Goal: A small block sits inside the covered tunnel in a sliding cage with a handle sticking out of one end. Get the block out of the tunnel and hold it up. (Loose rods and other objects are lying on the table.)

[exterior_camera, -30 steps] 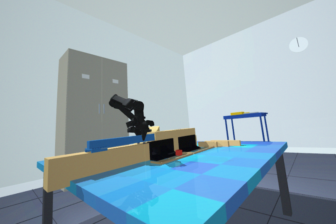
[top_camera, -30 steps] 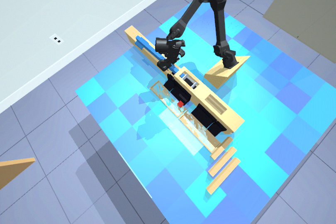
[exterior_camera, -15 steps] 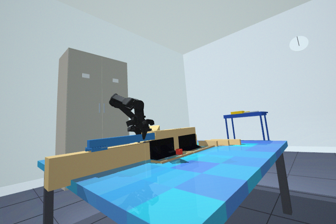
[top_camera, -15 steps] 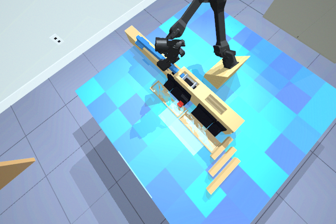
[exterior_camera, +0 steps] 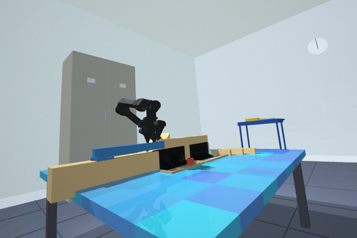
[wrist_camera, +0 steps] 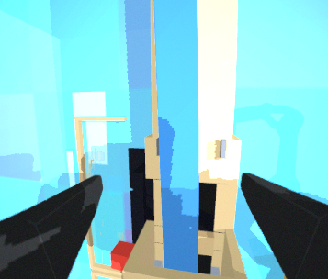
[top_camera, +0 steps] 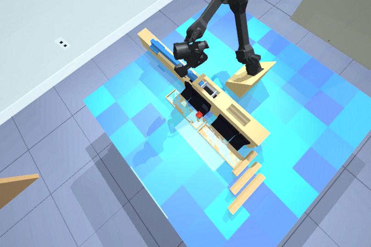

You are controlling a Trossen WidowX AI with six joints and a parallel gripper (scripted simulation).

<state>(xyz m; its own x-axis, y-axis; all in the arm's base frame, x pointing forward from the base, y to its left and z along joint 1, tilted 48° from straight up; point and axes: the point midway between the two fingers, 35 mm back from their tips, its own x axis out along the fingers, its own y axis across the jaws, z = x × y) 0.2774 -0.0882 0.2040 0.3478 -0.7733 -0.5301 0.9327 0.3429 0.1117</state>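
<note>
Now: gripper tip 80 mm above the tan tunnel, 50 mm to the right of it and 10 mm short of it. From my gripper tip the other things lie so: small red block 210 mm to the left, 130 mm below, 70 mm ahead.
</note>
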